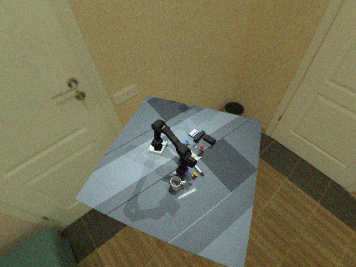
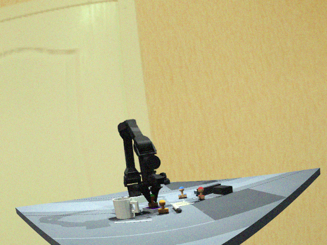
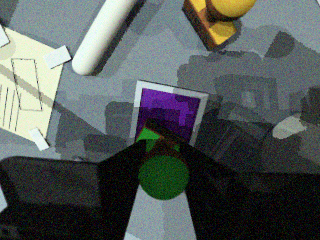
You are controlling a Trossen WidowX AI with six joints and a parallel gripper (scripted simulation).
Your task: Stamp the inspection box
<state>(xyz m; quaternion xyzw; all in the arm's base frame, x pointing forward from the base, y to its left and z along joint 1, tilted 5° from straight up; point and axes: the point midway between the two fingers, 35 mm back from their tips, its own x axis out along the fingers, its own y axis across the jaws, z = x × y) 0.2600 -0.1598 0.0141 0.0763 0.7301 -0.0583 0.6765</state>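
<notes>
My gripper tip is right at the green-knobbed stamp. Round my gripper tip: white marker 12 cm ahead, 1 cm to the left, 3 cm below; then yellow-knobbed stamp 9 cm ahead, 5 cm to the right, 2 cm below; then purple ink pad 3 cm below.
</notes>
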